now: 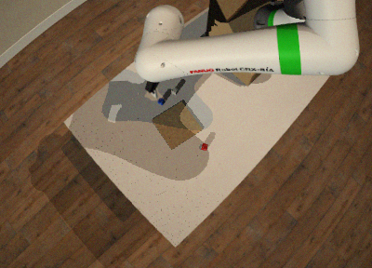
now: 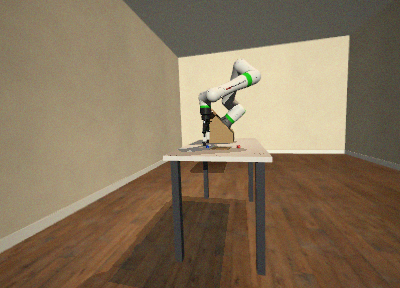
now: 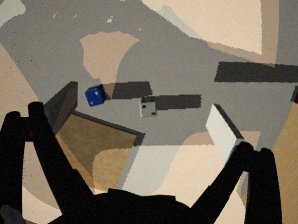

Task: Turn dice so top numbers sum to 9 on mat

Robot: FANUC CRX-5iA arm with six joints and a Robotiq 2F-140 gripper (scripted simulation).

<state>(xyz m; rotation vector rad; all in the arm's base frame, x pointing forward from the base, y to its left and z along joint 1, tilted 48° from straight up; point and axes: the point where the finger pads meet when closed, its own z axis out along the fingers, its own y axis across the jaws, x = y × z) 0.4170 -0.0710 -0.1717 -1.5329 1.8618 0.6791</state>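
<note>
My gripper is now 20 mm to the right of the white die and 50 mm above it. The rest, counted from my hand: mat: 100 mm ahead, 120 mm to the left, 60 mm below; then blue die: 60 mm ahead, 10 mm to the left, 50 mm below; then red die: 110 mm ahead, 250 mm to the left, 50 mm below.
</note>
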